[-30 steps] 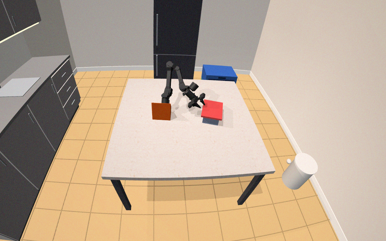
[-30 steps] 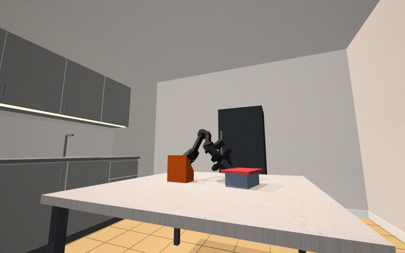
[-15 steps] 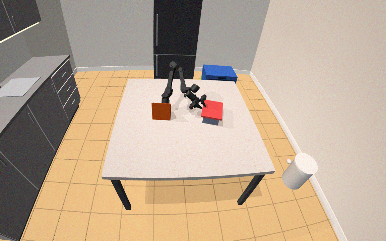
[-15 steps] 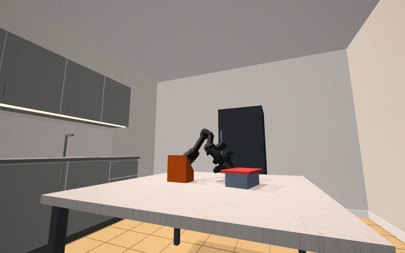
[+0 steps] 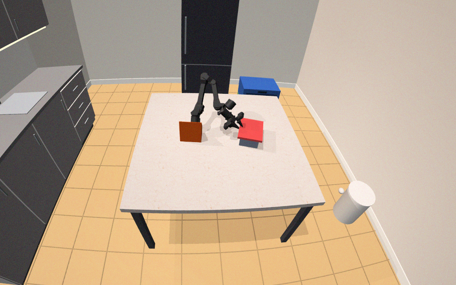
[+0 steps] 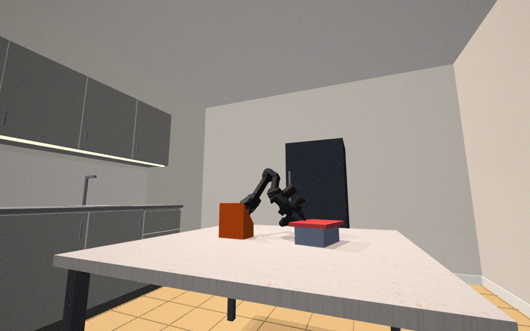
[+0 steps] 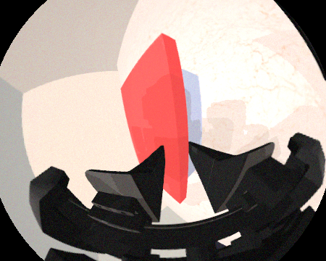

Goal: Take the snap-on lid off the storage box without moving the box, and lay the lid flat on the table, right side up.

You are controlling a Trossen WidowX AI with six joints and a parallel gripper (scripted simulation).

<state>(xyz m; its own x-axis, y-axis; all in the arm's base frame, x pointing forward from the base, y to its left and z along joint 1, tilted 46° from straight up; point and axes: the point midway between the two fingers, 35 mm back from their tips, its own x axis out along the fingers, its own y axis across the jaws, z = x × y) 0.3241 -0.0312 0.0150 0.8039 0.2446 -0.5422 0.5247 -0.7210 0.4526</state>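
Right now the red lid is 70 mm ahead of my gripper tip, 20 mm to the right of it and 10 mm above it. Also, from my gripper tip: grey-blue storage box: 70 mm ahead, 20 mm to the right, 40 mm below.
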